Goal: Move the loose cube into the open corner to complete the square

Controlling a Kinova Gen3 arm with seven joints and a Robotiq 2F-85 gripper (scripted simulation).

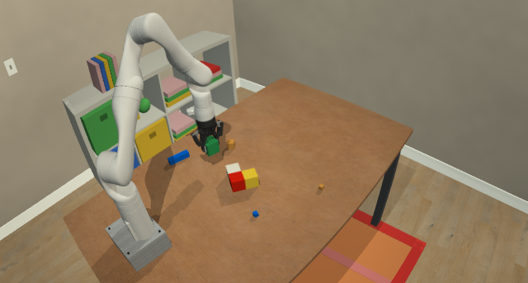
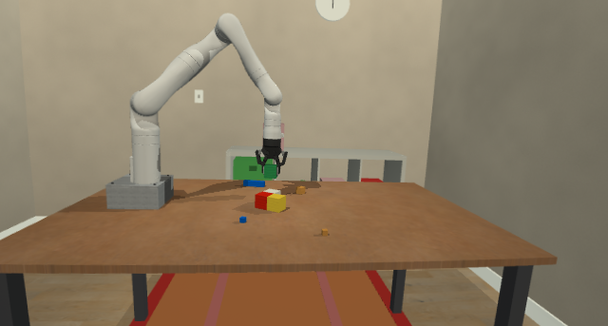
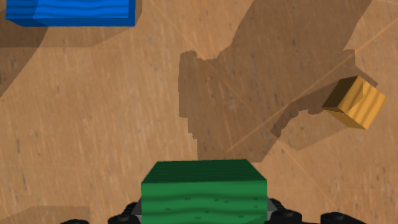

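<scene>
Now: hand 4 cm short of the yellow cube, 18 cm to the left of it and 8 cm above it. Also, from my hand: green cube (right at my hand); white cube (2 cm ahead, 12 cm to the right, 8 cm below); small orange block (13 cm ahead, 5 cm to the left, 9 cm below).
</scene>
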